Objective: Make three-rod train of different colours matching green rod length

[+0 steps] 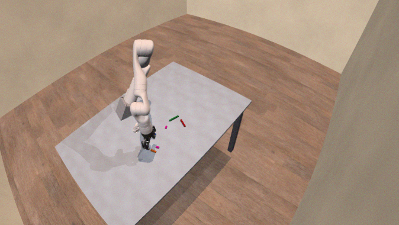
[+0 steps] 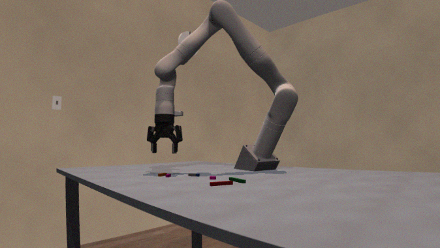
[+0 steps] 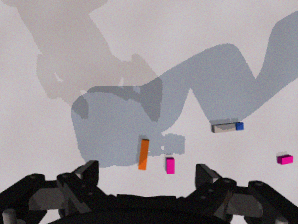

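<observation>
Now: hand 90 mm above the orange rod and 10 mm short of it. The rest, counted from my hand: grey rod (90 mm to the left, 90 mm below, 60 mm behind); then red rod (300 mm to the left, 90 mm below, 30 mm ahead); then blue rod (110 mm to the left, 90 mm below, 70 mm behind).
</observation>
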